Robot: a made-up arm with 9 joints.
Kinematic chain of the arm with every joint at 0, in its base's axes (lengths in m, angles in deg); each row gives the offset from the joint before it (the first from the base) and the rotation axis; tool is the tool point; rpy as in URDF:
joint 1: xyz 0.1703 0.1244 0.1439 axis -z
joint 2: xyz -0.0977 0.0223 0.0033 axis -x
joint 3: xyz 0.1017 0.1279 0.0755 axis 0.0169 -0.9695 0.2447
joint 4: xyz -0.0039 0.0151 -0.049 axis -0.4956 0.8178 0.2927
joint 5: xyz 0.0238 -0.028 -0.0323 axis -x
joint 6: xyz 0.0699 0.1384 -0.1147 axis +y
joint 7: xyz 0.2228 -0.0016 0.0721 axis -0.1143 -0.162 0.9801
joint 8: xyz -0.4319 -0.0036 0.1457 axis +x
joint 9: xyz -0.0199 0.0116 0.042 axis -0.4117 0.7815 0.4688
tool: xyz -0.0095 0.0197 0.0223 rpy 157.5 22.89 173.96
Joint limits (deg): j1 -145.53..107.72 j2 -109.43..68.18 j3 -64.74..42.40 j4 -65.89..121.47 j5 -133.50..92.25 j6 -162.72..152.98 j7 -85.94..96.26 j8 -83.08..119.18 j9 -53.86..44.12
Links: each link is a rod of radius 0.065 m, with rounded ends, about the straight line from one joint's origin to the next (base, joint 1, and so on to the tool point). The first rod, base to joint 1, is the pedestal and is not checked.
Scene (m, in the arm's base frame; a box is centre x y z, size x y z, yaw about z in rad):
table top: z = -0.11
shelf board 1: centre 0 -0.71 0.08 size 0.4 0.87 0.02 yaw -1.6
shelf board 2: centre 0 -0.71 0.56 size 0.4 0.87 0.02 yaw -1.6
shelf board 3: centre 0 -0.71 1.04 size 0.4 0.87 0.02 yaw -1.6
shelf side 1: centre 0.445 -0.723 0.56 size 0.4 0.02 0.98 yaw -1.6
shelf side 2: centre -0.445 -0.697 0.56 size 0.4 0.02 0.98 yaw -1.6
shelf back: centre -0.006 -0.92 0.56 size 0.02 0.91 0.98 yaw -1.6
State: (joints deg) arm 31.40 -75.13 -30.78 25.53 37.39 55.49 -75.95 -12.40 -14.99
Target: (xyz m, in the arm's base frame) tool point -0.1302 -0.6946 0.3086
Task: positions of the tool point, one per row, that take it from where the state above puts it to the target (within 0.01 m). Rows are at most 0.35 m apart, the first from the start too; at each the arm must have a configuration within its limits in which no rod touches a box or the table.
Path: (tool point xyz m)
1: 0.6894 0.5237 0.5369
2: 0.7104 0.2018 0.6279
3: 0.5824 -0.0967 0.6522
4: 0.3509 -0.2989 0.5962
5: 0.0903 -0.3610 0.4709
6: -0.1181 -0.2822 0.3086
7: -0.1284 -0.3716 0.3457
8: -0.1329 -0.4612 0.3655
9: -0.1336 -0.5473 0.3662
10: -0.1320 -0.6265 0.3471
11: -0.1302 -0.6946 0.3085

